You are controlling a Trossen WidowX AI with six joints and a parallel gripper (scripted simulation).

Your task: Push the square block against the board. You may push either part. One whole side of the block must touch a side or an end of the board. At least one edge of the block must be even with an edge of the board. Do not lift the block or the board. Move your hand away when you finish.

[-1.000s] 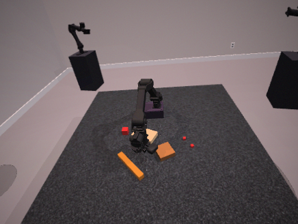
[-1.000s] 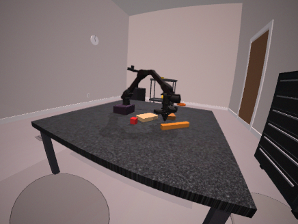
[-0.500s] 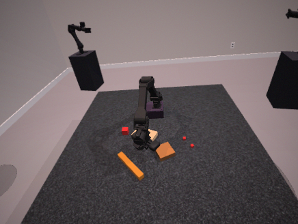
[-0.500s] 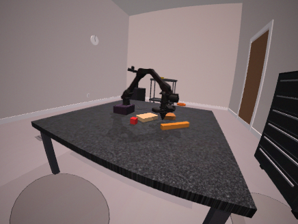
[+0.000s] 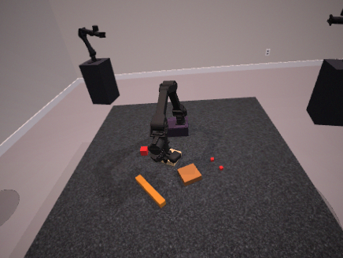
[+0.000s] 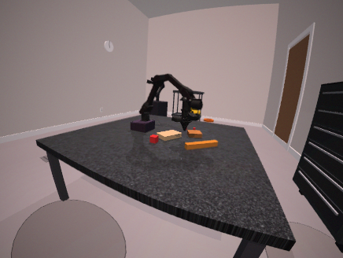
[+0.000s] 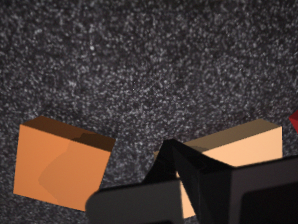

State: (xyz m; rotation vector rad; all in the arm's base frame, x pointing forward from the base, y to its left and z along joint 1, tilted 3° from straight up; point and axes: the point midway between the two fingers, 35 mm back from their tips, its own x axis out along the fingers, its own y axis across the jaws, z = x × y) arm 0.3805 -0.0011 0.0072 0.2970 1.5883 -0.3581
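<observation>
Right now the tan flat block is 100 mm behind my gripper tip, 50 mm below it and 30 mm to the right of it. From my gripper tip the other things lie so: red cube: 180 mm to the right, 110 mm behind, 40 mm below; then long orange board: 150 mm ahead, 50 mm to the right, 50 mm below; then orange-brown square block: 130 mm to the left, 50 mm below, 20 mm ahead.
</observation>
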